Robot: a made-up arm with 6 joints.
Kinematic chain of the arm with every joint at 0, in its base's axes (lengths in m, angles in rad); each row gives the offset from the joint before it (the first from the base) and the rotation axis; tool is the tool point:
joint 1: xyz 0 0 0.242 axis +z
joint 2: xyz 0 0.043 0 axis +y
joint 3: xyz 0 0 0.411 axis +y
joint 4: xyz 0 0 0.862 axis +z
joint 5: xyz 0 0 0 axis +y
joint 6: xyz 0 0 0.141 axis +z
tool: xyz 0 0 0
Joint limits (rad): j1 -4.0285..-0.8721 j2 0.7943..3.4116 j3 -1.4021..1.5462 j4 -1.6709..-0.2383 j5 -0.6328..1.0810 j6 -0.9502..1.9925
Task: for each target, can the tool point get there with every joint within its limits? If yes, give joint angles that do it. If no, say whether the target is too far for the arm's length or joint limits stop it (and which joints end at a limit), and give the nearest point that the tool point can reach.
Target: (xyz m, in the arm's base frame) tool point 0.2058 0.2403 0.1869
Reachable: no: joint limits stop it (at a limit: joint 3, joint 4, joint 5) | nearest point 0.6295 0.7350 0.0735 | short by 0.661 m
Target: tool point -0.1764 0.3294 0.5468
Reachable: no: joint limits stop it (at a limit: joint 1, joint 3, joint 4, joint 5) | nearest point -0.4582 0.6900 0.9271 | short by 0.595 m
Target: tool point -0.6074 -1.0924 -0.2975
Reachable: yes | joints -2.1478 1.5910 0.5871 -0.8212 -0.4389 -0.1319
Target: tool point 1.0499 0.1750 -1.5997
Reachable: no: too far | nearest point 0.6539 0.1090 -0.9917 | short by 0.729 m
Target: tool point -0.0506 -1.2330 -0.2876
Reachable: yes | joints -1.5912 1.6506 0.3840 -0.7353 0.8095 1.2165
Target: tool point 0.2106 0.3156 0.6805
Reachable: no: joint limits stop it (at a limit: joint 2, joint 3, joint 4, joint 5) | nearest point 0.1867 0.2798 1.2847 | short by 0.606 m
